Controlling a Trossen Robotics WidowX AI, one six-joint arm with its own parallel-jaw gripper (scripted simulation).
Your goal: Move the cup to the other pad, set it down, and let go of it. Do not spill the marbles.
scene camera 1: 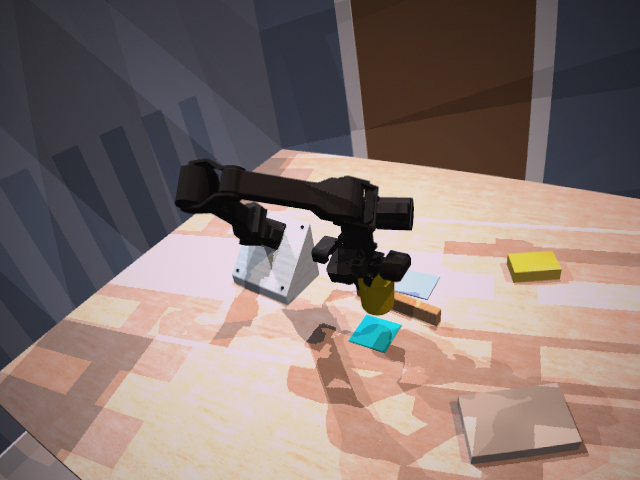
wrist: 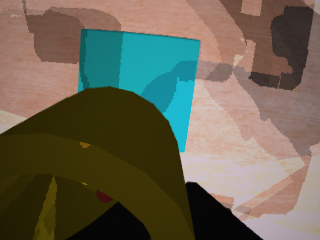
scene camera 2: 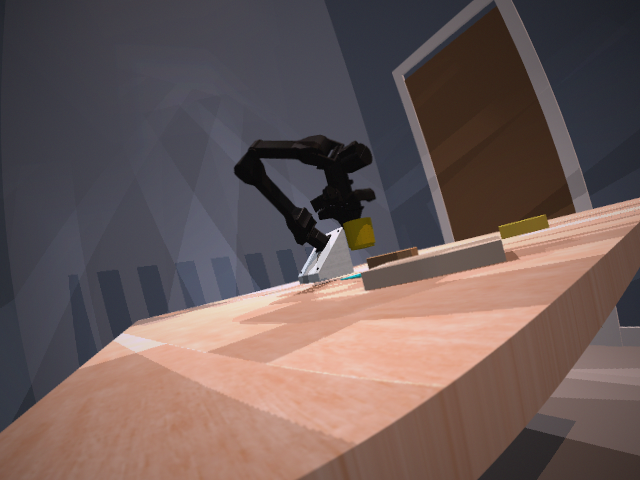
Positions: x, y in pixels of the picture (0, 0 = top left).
Labels:
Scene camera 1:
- my gripper: 363, 290
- yellow cup: 378, 299
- cyan pad: 375, 333
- pale blue pad: 421, 285
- brown wooden bar: 416, 309

